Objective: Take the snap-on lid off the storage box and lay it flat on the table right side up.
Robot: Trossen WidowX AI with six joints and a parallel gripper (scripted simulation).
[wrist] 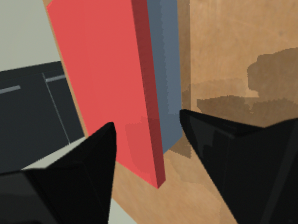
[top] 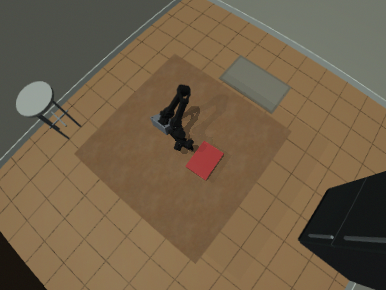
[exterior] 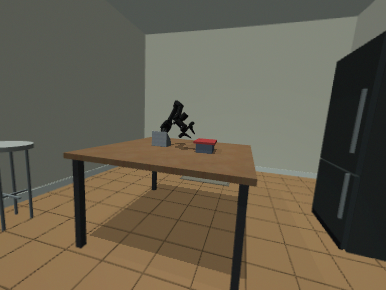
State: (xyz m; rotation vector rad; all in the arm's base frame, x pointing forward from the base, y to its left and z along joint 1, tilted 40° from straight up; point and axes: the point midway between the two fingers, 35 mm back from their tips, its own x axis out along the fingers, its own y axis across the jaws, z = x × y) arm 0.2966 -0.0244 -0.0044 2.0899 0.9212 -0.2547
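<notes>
Right now my gripper tip is 12 cm short of the red lid, 3 cm above it and 2 cm to the right of it. The rest, counted from my gripper tip: storage box (12 cm ahead, 8 cm below, 2 cm to the left).
</notes>
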